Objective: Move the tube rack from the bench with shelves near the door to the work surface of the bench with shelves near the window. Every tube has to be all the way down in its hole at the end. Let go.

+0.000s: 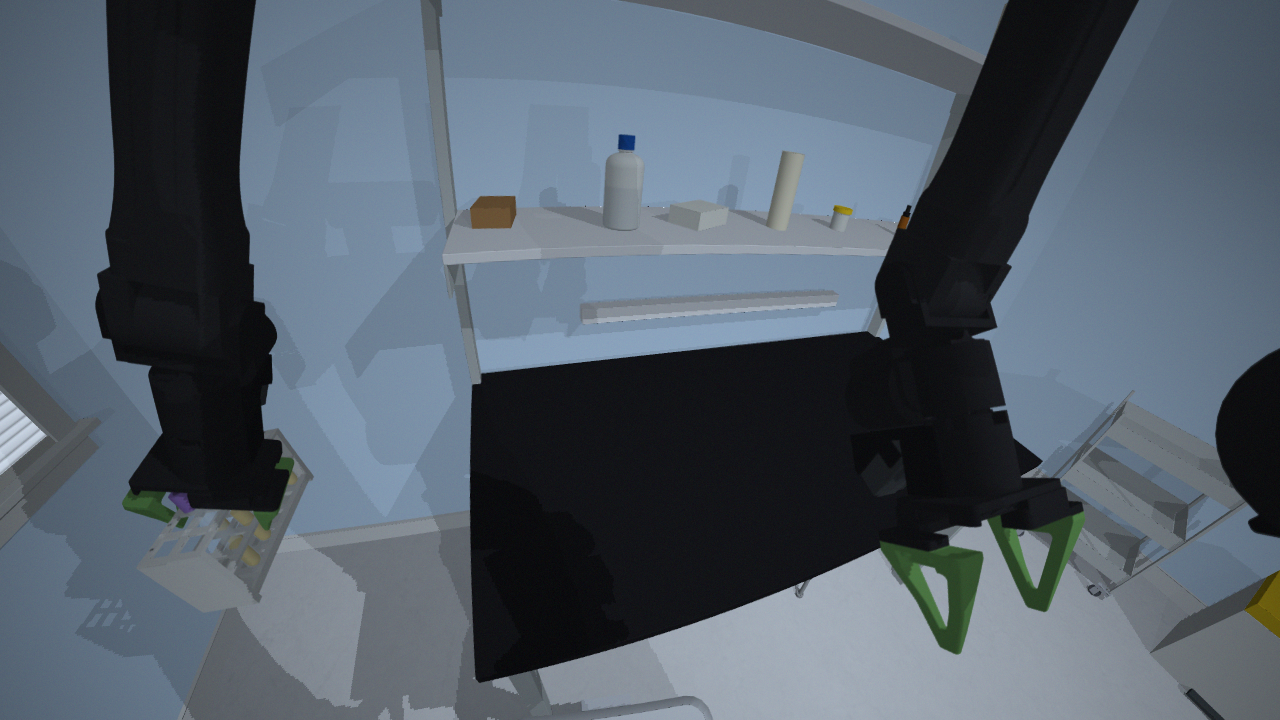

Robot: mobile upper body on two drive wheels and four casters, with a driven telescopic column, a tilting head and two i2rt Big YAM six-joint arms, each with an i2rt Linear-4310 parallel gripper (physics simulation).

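Places are measured from the left arm's base along level axes (x ahead, y left, z up), in metres.
Where they show: left gripper, fingertip midpoint: (227, 524); right gripper, fingertip midpoint: (996, 629).
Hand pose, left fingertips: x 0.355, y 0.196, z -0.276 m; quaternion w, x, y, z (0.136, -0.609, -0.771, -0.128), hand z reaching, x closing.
After its pixels a point has its place.
The tube rack (198, 586) @(x 0.285, y 0.177, z -0.270 m), pale with a grid of holes, hangs in the air at the lower left, left of the bench. My left gripper (210, 517) @(x 0.355, y 0.196, z -0.276 m) is shut on it; its green fingers reach down at the rack's upper part. A purple cap and several tan tubes show in the rack; how deep they sit I cannot tell. My right gripper (998, 626) @(x 0.152, y -0.456, z -0.173 m) is open and empty, in front of the bench's right part. The black work surface (680, 465) @(x 0.677, y -0.413, z -0.592 m) of the bench with shelves lies between the two grippers, apart from the rack.
Above the bench, a shelf (554, 243) @(x 0.799, y -0.149, z -0.135 m) bears a brown box (493, 213) @(x 0.892, y -0.030, z -0.106 m), a blue-capped bottle (622, 192) @(x 0.883, y -0.273, z -0.059 m), a white box (698, 214) @(x 0.915, y -0.439, z -0.100 m), a cream cylinder (785, 190) @(x 0.975, y -0.660, z -0.041 m) and a yellow-lidded jar (840, 218) @(x 1.030, y -0.874, z -0.101 m). A wheeled cart (1163, 440) @(x 0.560, y -2.599, z -0.692 m) stands at the right. A window edge shows at the far left.
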